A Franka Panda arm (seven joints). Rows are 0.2 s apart.
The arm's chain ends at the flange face. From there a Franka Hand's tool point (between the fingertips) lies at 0.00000 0.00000 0.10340 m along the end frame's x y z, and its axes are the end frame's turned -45 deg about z.
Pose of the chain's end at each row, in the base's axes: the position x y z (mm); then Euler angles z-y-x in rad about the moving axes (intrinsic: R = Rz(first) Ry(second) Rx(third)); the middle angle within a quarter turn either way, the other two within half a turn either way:
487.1, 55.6, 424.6, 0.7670, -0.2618, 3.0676
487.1, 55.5, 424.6, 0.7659, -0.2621, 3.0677
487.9, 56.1, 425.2, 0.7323, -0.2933, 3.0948
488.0, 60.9, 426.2, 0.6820, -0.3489, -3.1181
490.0, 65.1, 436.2, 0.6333, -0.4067, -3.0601
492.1, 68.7, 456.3, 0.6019, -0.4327, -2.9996
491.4, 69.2, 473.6, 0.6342, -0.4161, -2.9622
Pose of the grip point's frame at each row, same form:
511.6, 68.6, 325.0, 1.5586, -0.1329, 2.9038
511.6, 68.5, 325.0, 1.5575, -0.1332, 2.9036
513.3, 72.5, 326.3, 1.5320, -0.1736, 2.8995
513.9, 85.1, 329.1, 1.5026, -0.2603, 2.9054
517.9, 96.0, 341.5, 1.4773, -0.3390, 2.8987
519.2, 105.1, 363.4, 1.4641, -0.3978, 2.9166
513.6, 108.4, 380.5, 1.4969, -0.4128, 2.9545

